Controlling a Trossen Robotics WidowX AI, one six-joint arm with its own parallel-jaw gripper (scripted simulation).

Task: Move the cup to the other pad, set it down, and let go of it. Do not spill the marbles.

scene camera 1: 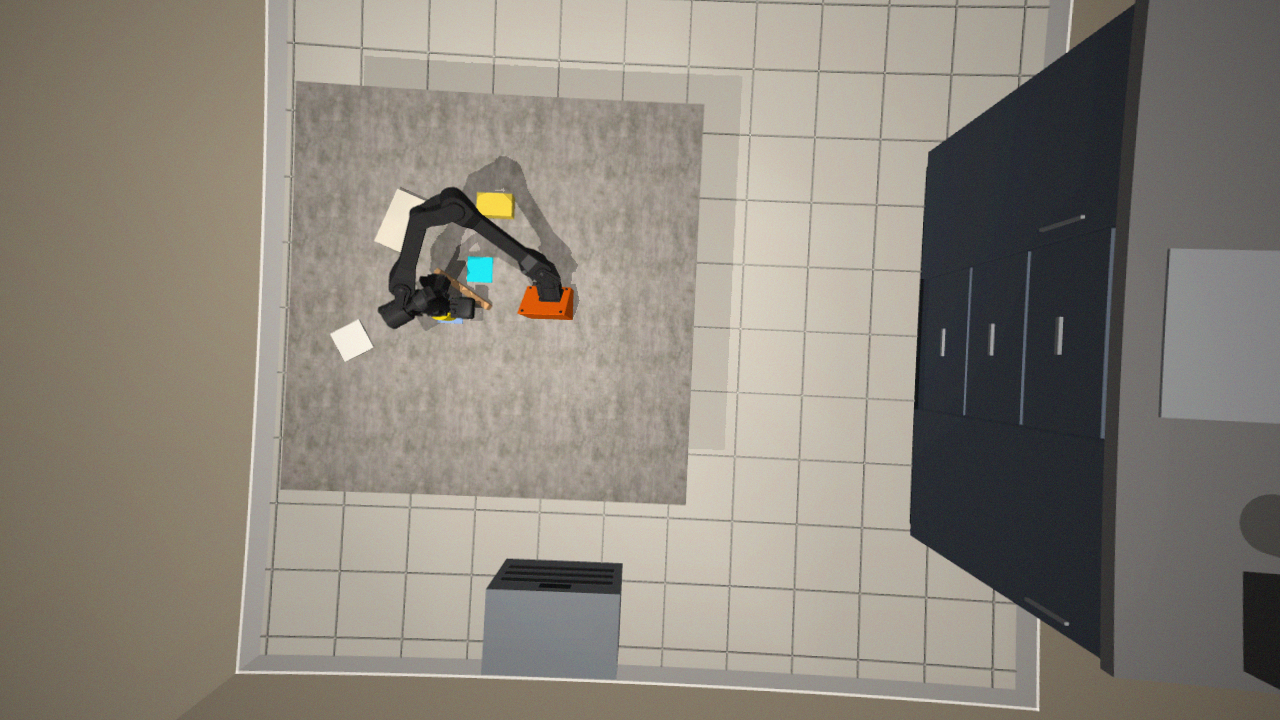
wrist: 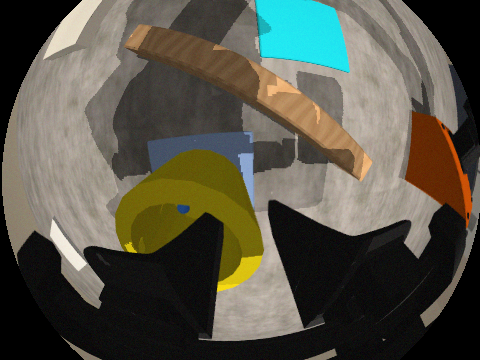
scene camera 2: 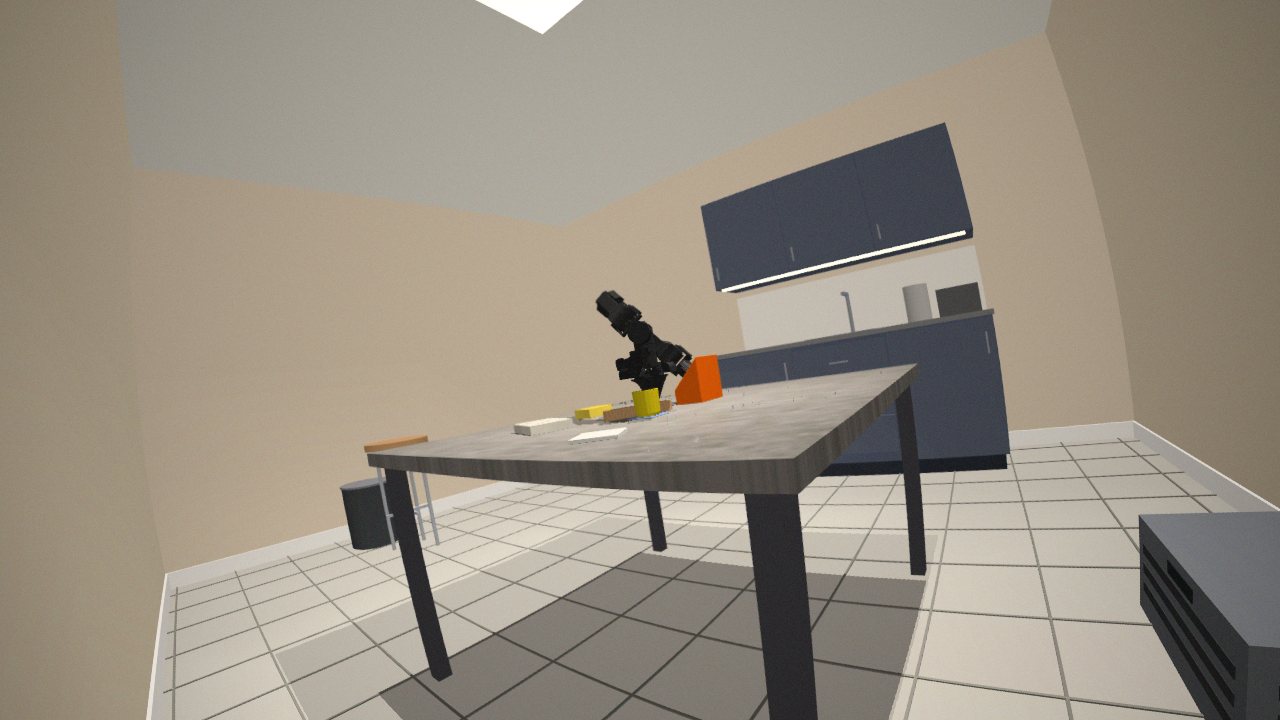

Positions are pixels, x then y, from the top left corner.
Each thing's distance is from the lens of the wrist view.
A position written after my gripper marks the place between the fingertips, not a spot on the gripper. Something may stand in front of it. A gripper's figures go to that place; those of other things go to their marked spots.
my gripper (wrist: 245,208): 0.10 m
yellow cup (wrist: 147,218): 0.10 m
